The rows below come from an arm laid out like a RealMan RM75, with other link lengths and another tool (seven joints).
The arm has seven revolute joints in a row. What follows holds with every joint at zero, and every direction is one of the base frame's. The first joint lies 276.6 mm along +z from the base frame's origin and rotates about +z. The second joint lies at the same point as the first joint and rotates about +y. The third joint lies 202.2 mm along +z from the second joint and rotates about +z. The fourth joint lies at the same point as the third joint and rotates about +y. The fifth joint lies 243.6 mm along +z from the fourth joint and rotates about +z. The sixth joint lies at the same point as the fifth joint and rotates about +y. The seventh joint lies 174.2 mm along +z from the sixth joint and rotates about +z. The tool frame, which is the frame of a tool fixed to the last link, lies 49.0 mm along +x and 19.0 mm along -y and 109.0 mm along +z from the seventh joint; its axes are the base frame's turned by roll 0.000, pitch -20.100 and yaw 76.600 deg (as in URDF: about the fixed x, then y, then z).
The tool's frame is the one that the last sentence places.
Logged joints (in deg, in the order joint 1, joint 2, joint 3, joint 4, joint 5, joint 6, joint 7), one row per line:
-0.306, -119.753, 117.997, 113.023, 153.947, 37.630, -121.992
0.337, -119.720, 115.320, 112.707, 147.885, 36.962, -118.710
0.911, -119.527, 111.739, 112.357, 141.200, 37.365, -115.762
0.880, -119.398, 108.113, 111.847, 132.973, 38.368, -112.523
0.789, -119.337, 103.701, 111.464, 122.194, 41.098, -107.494
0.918, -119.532, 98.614, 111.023, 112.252, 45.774, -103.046
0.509, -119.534, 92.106, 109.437, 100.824, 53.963, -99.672
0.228, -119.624, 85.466, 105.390, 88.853, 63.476, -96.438
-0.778, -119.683, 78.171, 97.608, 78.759, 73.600, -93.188
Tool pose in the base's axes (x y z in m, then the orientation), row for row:
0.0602, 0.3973, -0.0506, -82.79, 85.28, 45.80
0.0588, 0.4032, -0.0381, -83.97, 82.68, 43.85
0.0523, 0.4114, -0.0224, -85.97, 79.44, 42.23
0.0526, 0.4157, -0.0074, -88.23, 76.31, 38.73
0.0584, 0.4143, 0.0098, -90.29, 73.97, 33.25
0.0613, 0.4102, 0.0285, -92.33, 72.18, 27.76
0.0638, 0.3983, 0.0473, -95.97, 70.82, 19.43
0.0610, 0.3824, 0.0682, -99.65, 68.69, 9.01
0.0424, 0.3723, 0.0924, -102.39, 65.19, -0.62
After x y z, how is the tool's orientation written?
As a rotation vector, in degrees.
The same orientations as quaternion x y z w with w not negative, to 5 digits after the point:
-0.58263, 0.60015, 0.32231, 0.44326
-0.59434, 0.58521, 0.31037, 0.45604
-0.61123, 0.56481, 0.30025, 0.46609
-0.63058, 0.54538, 0.27680, 0.47782
-0.64867, 0.53142, 0.23888, 0.48965
-0.66537, 0.52016, 0.20005, 0.49668
-0.69067, 0.50967, 0.13983, 0.49361
-0.71591, 0.49349, 0.06473, 0.48964
-0.73555, 0.46831, -0.00445, 0.48951

